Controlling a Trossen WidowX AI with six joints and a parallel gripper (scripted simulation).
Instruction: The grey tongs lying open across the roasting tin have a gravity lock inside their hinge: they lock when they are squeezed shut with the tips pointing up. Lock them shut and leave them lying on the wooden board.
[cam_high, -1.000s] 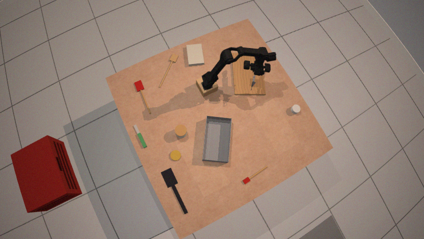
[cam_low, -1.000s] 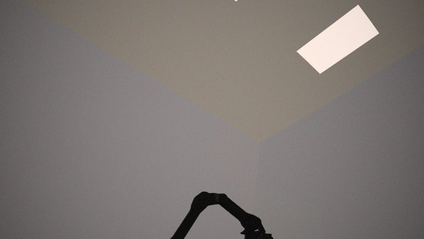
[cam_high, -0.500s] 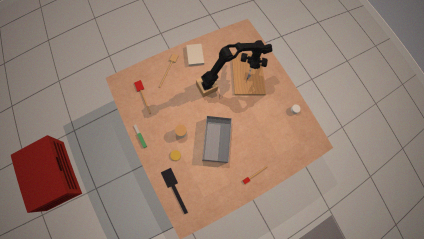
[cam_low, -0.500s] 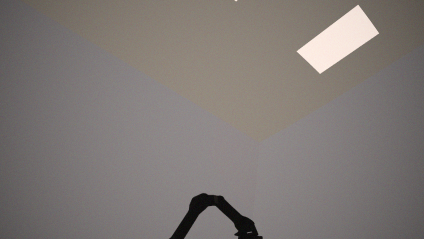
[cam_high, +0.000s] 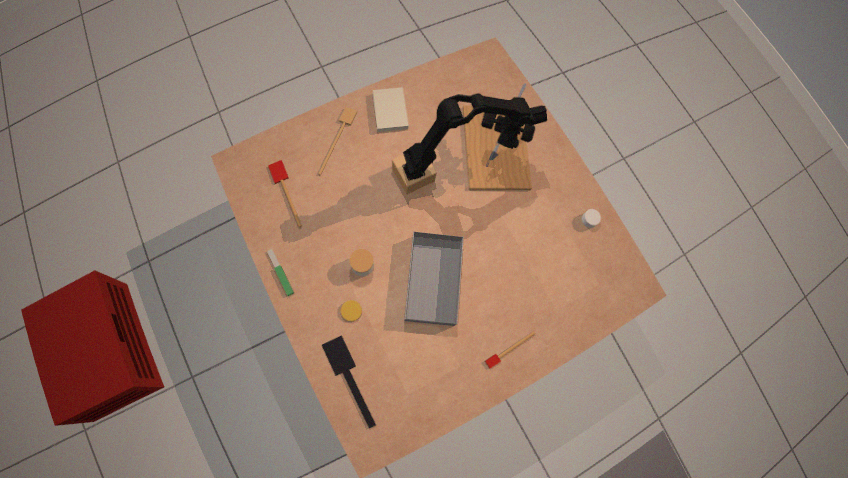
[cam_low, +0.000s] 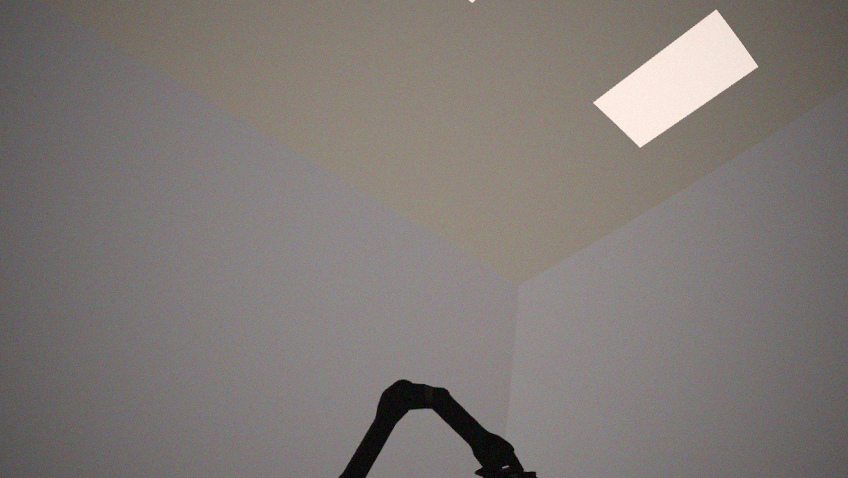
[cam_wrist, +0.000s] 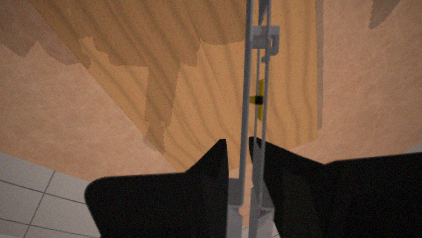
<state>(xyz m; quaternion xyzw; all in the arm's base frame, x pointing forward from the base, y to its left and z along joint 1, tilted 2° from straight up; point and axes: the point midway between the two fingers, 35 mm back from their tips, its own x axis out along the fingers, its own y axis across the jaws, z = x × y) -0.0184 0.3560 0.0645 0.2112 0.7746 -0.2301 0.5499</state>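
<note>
My gripper tip is now 3 cm short of the yellow slider part, 3 cm to the left of it and 2 cm below it. Also, from my gripper tip: wooden board: 1 cm ahead, 11 cm below; then cream block: 28 cm behind, 34 cm to the right, 11 cm below; then white cylinder: 41 cm ahead, 22 cm to the left, 10 cm below.
</note>
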